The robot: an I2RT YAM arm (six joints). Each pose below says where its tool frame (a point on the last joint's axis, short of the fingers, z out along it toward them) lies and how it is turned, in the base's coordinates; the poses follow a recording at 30 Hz.
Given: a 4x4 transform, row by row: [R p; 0 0 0 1], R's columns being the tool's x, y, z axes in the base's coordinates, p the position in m. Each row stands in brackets.
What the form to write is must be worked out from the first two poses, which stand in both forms.
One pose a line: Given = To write
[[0.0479 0.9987 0.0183 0.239], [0.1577 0.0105 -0.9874 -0.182], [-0.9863 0.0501 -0.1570 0.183], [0 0 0 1]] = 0.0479 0.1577 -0.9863 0.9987 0.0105 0.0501 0.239 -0.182 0.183
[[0.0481 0.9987 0.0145 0.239], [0.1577 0.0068 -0.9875 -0.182], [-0.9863 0.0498 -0.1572 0.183], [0 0 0 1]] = 0.0481 0.1577 -0.9863 0.9987 0.0068 0.0498 0.239 -0.182 0.183
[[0.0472 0.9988 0.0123 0.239], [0.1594 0.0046 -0.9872 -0.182], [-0.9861 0.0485 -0.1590 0.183], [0 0 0 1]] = 0.0472 0.1594 -0.9861 0.9988 0.0046 0.0485 0.239 -0.182 0.183
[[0.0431 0.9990 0.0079 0.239], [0.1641 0.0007 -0.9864 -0.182], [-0.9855 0.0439 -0.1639 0.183], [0 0 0 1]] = 0.0431 0.1641 -0.9855 0.9990 0.0007 0.0439 0.239 -0.182 0.183
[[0.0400 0.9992 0.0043 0.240], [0.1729 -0.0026 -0.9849 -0.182], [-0.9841 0.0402 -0.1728 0.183], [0 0 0 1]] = 0.0400 0.1729 -0.9841 0.9992 -0.0026 0.0402 0.240 -0.182 0.183
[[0.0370 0.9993 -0.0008 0.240], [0.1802 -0.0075 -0.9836 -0.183], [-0.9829 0.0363 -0.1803 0.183], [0 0 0 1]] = 0.0370 0.1802 -0.9829 0.9993 -0.0075 0.0363 0.240 -0.183 0.183
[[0.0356 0.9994 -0.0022 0.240], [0.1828 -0.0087 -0.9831 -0.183], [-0.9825 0.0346 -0.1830 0.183], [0 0 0 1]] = 0.0356 0.1828 -0.9825 0.9994 -0.0087 0.0346 0.240 -0.183 0.183
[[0.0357 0.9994 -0.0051 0.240], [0.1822 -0.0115 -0.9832 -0.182], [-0.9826 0.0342 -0.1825 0.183], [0 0 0 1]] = 0.0357 0.1822 -0.9826 0.9994 -0.0115 0.0342 0.240 -0.182 0.183
